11 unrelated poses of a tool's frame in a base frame.
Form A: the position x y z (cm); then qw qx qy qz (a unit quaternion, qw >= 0).
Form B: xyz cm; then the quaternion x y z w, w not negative. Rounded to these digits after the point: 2 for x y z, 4 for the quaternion.
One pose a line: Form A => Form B
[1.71, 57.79, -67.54, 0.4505, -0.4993, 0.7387, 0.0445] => [1.71, 57.79, -67.54, -0.4993, 0.7387, 0.0445, 0.4505]
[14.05, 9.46, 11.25, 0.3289, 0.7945, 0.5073, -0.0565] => [14.05, 9.46, 11.25, 0.7945, 0.5073, -0.0565, 0.3289]
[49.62, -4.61, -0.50, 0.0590, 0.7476, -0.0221, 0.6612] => [49.62, -4.61, -0.50, 0.7476, -0.0221, 0.6612, 0.0590]
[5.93, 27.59, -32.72, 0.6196, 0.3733, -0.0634, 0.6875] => [5.93, 27.59, -32.72, 0.3733, -0.0634, 0.6875, 0.6196]
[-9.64, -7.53, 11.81, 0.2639, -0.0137, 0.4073, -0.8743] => [-9.64, -7.53, 11.81, -0.0137, 0.4073, -0.8743, 0.2639]
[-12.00, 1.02, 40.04, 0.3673, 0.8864, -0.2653, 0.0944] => [-12.00, 1.02, 40.04, 0.8864, -0.2653, 0.0944, 0.3673]
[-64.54, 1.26, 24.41, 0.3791, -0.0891, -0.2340, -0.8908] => [-64.54, 1.26, 24.41, -0.0891, -0.2340, -0.8908, 0.3791]
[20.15, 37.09, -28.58, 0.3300, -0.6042, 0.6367, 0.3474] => [20.15, 37.09, -28.58, -0.6042, 0.6367, 0.3474, 0.3300]
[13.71, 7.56, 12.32, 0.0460, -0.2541, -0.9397, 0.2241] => [13.71, 7.56, 12.32, -0.2541, -0.9397, 0.2241, 0.0460]
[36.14, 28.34, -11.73, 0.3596, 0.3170, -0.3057, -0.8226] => [36.14, 28.34, -11.73, 0.3170, -0.3057, -0.8226, 0.3596]
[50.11, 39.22, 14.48, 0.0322, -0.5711, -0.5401, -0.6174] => [50.11, 39.22, 14.48, -0.5711, -0.5401, -0.6174, 0.0322]
